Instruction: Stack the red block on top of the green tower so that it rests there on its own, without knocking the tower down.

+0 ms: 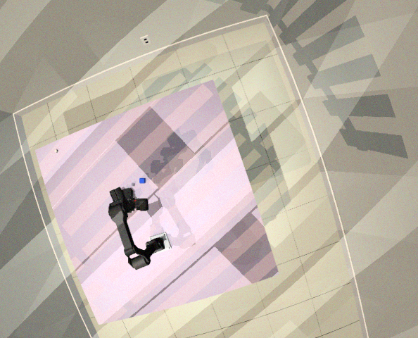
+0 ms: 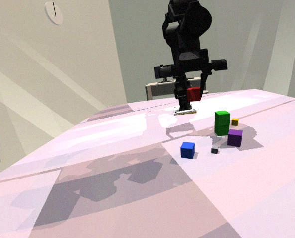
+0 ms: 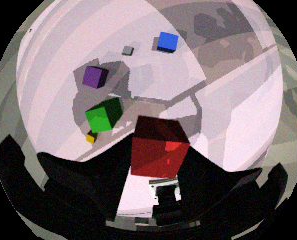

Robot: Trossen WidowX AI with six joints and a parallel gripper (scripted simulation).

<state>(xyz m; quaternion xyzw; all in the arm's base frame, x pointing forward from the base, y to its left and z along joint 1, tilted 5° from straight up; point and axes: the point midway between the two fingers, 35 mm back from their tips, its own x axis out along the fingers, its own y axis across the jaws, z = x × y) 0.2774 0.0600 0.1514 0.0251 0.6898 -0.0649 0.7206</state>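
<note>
The purple block is 110 mm to the left of my gripper tip, 110 mm below it and 60 mm ahead of it. Round my gripper tip: small yellow block: 140 mm to the left, 110 mm below, 80 mm behind; red block: 10 mm above; blue block: 120 mm ahead, 110 mm below, 20 mm to the right.
</note>
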